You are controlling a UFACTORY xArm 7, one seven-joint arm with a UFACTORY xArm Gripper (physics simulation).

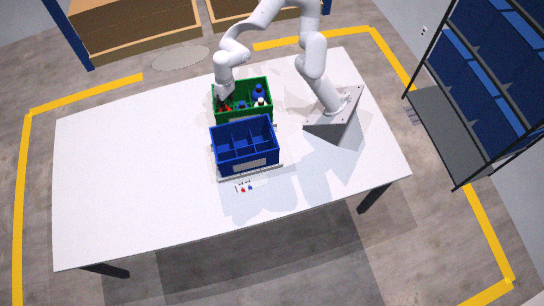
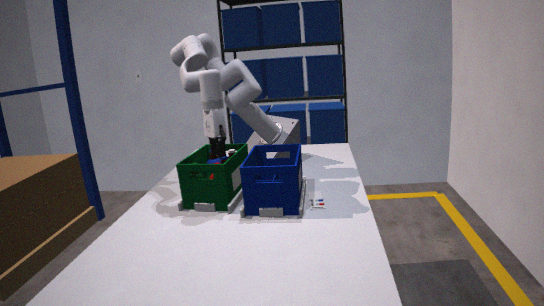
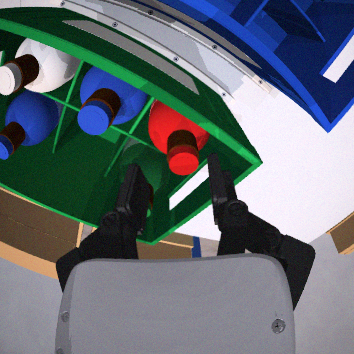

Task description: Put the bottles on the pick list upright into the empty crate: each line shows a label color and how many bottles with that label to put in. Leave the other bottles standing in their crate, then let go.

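Frame: origin at the arm's base, x ahead, y left, z up, level; millimetres.
Where they show: gripper, fingertip midpoint: (image 1: 226,103) (image 2: 218,155) (image 3: 175,172); arm's base, origin of the base link: (image 1: 335,106) (image 2: 271,134).
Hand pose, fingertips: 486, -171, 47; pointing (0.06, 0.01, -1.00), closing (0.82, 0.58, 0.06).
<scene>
Things, the pixels of their centre, and the offset from my fingertips, as dx, dy, dz. Level surfaces: height alone.
- green crate, body centre: (image 3: 98,116) (image 2: 216,174) (image 1: 242,104) -82, -35, -100
- blue bottle, body centre: (image 3: 32,114) (image 2: 215,167) (image 1: 259,95) -180, -60, -102
- green bottle, body centre: (image 3: 144,167) (image 2: 197,183) -2, -95, -102
- blue crate, body centre: (image 2: 274,177) (image 1: 244,147) -16, +194, -100
- pick list, body centre: (image 2: 316,199) (image 1: 250,184) +13, +339, -186
- white table, its level: dz -187
The green crate (image 1: 220,120) (image 2: 202,187) (image 3: 30,25) holds upright bottles: red (image 1: 225,108) (image 3: 172,125), blue (image 1: 242,105) (image 3: 95,117) and white (image 1: 260,102) (image 3: 55,65) along the side nearest the blue crate, and another blue bottle (image 1: 258,93) (image 3: 32,117) and a green bottle (image 3: 145,162) behind. The blue crate (image 1: 222,168) (image 2: 270,195) (image 3: 300,90) beside it shows empty compartments. My gripper (image 1: 223,103) (image 2: 217,150) (image 3: 175,172) is open, with its fingers apart at the red bottle's cap. The pick list (image 1: 245,187) (image 2: 318,203) shows red and blue marks; its counts are unreadable.
Both crates stand close together on the white table (image 1: 125,175) (image 2: 200,260), held by low grey rails. The arm's slanted base (image 1: 330,131) stands near the crates. A shelf rack (image 2: 345,75) with blue bins stands beyond the table.
</scene>
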